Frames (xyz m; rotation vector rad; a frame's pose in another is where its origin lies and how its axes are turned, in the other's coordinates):
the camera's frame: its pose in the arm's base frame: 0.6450 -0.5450 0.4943 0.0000 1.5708 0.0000
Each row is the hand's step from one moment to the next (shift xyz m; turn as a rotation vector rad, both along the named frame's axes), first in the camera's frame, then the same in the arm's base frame.
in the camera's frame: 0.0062 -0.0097 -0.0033 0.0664 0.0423 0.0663
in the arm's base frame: -0.0033 -0.0097 -0.0062 0.0663 0.0423 -0.0664
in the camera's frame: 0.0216 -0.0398 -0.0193 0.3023 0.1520 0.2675
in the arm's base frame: -0.0193 -0.0398 -0.0216 0.2675 0.1520 -0.3023
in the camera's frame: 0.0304 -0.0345 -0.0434 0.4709 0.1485 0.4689
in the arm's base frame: -0.0434 -0.0345 -0.0304 0.4689 0.1485 -0.4709
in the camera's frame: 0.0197 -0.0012 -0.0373 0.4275 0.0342 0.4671
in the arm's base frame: -0.0373 -0.0012 -0.0197 0.4671 0.0342 -0.4275
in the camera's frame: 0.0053 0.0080 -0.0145 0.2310 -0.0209 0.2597
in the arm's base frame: -0.0145 0.0080 -0.0053 0.2597 -0.0209 -0.2310
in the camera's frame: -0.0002 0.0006 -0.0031 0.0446 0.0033 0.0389
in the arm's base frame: -0.0031 0.0006 0.0002 0.0389 0.0033 -0.0446
